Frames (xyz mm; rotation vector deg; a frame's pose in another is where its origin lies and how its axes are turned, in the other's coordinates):
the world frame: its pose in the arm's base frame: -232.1 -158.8 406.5 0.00 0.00 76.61
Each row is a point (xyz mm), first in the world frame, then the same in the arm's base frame.
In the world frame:
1: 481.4 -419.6 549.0
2: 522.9 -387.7 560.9
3: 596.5 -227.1 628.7
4: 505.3 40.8 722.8
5: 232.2 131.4 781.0
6: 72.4 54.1 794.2
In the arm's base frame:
1: 287.6 212.3 955.5
2: 266.2 260.1 967.4
3: 127.0 368.9 1035.2
4: -154.8 342.2 1129.3
5: -306.2 97.5 1187.5
6: -268.0 -75.8 1200.7

